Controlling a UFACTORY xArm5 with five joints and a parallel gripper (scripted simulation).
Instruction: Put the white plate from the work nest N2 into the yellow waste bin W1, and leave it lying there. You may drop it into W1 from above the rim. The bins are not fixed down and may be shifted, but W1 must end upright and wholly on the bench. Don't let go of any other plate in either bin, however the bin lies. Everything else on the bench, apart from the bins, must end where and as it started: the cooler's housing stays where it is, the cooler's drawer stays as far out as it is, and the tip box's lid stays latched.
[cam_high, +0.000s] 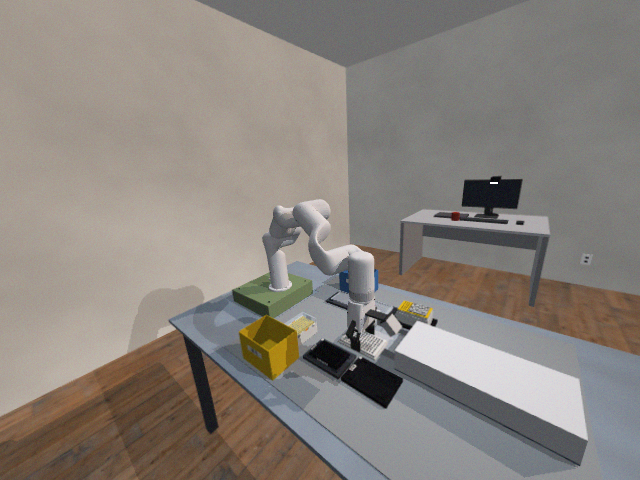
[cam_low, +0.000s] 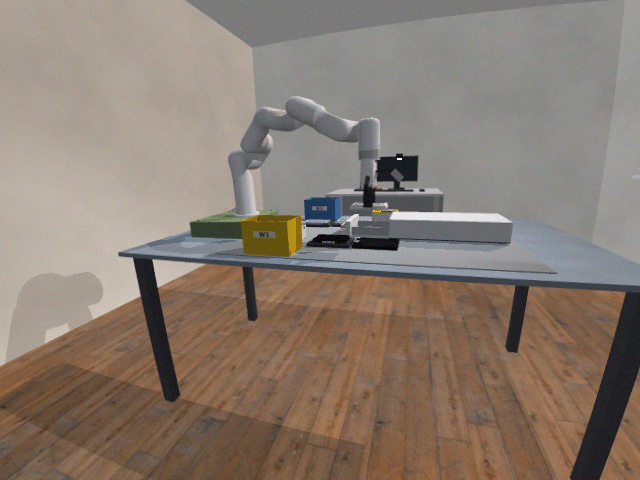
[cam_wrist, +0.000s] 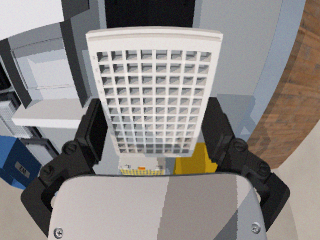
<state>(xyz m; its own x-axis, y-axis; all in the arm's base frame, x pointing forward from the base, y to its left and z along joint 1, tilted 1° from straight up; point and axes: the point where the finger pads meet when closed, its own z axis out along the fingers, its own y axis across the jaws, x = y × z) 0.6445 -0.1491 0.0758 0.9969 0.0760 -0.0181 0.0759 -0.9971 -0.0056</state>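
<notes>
My gripper is now 32 cm past the yellow waste bin W1, 15 cm to the left of it and 12 cm above it. The rest, counted from my hand: black nest (15 cm below, 2 cm ahead, 1 cm to the left); white plate (1 cm below); black plate (15 cm behind, 14 cm below, 1 cm to the right).
</notes>
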